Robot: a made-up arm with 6 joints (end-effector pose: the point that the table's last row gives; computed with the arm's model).
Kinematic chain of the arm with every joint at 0, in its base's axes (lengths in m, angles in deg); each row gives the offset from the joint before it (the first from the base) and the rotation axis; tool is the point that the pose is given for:
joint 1: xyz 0 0 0.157 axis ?
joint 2: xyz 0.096 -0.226 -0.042 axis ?
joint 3: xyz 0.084 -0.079 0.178 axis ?
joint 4: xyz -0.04 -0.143 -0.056 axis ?
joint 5: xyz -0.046 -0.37 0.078 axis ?
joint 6: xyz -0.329 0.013 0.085 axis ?
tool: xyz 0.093 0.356 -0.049
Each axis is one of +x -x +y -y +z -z.
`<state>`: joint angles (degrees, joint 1 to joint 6).
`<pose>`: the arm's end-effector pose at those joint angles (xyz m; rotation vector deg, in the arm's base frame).
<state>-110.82 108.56 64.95 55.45 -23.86 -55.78</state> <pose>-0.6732 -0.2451 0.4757 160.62 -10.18 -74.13</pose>
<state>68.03 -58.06 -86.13 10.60 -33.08 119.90</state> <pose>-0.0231 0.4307 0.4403 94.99 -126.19 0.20</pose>
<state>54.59 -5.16 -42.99 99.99 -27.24 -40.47</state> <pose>0.2077 0.1776 0.2316 -59.56 98.85 -11.04</pose>
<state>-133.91 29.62 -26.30 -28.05 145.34 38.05</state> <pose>-0.1868 -0.7348 0.6632 94.44 -12.05 -46.09</pose>
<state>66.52 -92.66 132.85 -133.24 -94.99 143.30</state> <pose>-0.2972 0.0450 0.0015 -7.23 5.59 -35.03</pose>
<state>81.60 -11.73 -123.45 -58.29 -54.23 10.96</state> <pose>-0.1566 0.3017 -0.1326 -59.12 12.99 -48.92</pose>
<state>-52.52 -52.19 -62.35 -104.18 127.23 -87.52</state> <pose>-0.0904 -0.2044 -0.4021 -61.82 -8.55 29.43</pose>
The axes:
joint 1: +y
joint 2: +z
joint 3: +z
joint 4: -x
joint 5: -z
joint 6: -x

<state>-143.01 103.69 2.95 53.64 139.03 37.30</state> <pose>-0.6332 0.2629 0.1820 57.91 -166.11 -27.30</pose>
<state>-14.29 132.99 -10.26 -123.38 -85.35 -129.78</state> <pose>0.3848 0.0537 -0.4620 -32.19 -79.72 3.62</pose>
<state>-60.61 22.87 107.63 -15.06 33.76 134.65</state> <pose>0.5364 -0.2206 0.9162 123.49 116.71 -8.01</pose>
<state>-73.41 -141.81 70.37 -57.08 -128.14 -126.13</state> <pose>-0.1613 -0.6427 -0.5397 22.73 -17.90 125.30</pose>
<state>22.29 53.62 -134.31 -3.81 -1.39 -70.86</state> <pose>0.0113 0.0561 0.7456 46.35 -33.73 -75.71</pose>
